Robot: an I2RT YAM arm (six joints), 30 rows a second.
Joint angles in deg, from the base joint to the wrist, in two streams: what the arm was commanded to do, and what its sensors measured. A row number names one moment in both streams.
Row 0, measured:
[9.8 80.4 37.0 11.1 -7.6 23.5]
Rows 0 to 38, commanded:
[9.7 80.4 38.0 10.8 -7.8 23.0]
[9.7 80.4 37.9 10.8 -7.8 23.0]
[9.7 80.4 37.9 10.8 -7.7 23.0]
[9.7 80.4 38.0 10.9 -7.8 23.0]
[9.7 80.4 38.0 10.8 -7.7 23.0]
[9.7 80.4 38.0 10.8 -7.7 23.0]
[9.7 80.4 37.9 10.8 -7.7 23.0]
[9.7 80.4 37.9 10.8 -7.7 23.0]
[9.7 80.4 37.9 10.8 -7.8 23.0]
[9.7 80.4 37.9 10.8 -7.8 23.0]
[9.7 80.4 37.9 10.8 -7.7 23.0]
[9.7 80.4 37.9 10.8 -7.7 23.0]
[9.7 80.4 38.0 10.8 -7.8 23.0]
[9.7 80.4 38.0 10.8 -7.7 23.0]
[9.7 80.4 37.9 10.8 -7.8 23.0]
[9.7 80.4 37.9 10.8 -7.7 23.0]
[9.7 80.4 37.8 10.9 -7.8 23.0]
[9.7 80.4 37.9 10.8 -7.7 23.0]
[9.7 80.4 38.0 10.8 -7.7 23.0]
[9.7 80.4 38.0 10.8 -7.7 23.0]
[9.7 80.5 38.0 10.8 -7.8 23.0]
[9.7 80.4 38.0 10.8 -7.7 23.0]
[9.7 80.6 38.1 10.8 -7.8 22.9]
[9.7 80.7 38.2 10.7 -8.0 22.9]
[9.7 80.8 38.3 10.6 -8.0 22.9]
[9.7 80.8 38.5 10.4 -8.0 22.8]
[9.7 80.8 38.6 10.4 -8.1 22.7]
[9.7 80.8 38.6 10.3 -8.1 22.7]
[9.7 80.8 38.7 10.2 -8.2 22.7]
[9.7 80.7 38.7 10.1 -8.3 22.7]
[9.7 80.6 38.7 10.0 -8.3 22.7]
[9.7 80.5 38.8 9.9 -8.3 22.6]
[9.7 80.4 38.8 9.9 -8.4 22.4]
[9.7 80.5 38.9 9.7 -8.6 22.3]
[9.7 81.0 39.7 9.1 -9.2 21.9]
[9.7 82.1 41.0 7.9 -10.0 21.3]
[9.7 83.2 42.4 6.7 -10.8 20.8]
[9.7 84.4 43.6 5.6 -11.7 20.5]
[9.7 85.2 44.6 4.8 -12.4 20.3]
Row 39, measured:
[9.8 83.2 41.5 7.7 -9.8 22.1]
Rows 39 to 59, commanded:
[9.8 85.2 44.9 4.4 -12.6 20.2]
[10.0 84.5 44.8 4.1 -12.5 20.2]
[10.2 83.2 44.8 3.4 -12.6 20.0]
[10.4 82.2 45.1 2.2 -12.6 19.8]
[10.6 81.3 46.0 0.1 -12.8 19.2]
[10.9 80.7 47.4 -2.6 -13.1 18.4]
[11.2 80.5 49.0 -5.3 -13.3 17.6]
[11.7 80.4 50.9 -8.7 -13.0 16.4]
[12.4 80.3 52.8 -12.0 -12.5 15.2]
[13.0 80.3 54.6 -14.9 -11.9 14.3]
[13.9 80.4 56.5 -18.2 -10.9 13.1]
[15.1 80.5 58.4 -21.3 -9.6 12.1]
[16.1 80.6 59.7 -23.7 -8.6 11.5]
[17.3 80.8 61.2 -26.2 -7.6 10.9]
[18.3 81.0 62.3 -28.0 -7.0 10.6]
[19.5 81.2 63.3 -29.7 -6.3 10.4]
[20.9 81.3 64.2 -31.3 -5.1 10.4]
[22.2 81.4 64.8 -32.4 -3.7 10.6]
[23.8 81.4 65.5 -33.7 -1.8 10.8]
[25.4 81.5 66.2 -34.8 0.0 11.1]
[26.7 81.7 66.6 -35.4 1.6 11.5]
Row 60, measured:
[23.9 81.8 64.9 -27.9 -4.4 12.2]
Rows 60 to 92, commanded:
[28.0 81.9 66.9 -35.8 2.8 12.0]
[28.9 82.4 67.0 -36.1 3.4 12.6]
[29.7 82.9 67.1 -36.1 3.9 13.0]
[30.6 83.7 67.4 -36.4 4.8 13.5]
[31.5 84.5 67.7 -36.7 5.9 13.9]
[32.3 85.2 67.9 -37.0 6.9 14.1]
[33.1 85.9 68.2 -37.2 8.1 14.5]
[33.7 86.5 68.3 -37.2 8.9 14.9]
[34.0 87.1 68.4 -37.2 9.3 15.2]
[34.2 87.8 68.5 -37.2 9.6 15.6]
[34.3 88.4 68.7 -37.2 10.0 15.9]
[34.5 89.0 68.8 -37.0 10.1 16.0]
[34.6 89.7 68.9 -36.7 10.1 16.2]
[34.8 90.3 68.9 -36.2 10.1 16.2]
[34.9 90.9 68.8 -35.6 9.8 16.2]
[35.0 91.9 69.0 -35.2 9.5 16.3]
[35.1 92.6 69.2 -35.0 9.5 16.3]
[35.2 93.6 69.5 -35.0 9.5 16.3]
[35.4 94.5 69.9 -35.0 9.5 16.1]
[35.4 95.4 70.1 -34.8 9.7 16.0]
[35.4 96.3 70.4 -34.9 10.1 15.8]
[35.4 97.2 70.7 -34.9 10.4 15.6]
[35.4 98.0 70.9 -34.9 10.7 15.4]
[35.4 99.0 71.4 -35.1 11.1 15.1]
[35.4 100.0 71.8 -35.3 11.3 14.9]
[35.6 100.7 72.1 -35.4 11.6 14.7]
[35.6 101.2 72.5 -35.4 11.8 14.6]
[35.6 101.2 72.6 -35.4 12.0 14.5]
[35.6 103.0 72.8 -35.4 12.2 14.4]
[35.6 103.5 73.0 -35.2 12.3 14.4]
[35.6 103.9 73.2 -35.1 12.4 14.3]
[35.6 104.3 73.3 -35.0 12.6 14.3]
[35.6 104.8 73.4 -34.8 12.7 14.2]
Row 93, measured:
[35.2 103.6 72.1 -35.4 11.2 14.7]
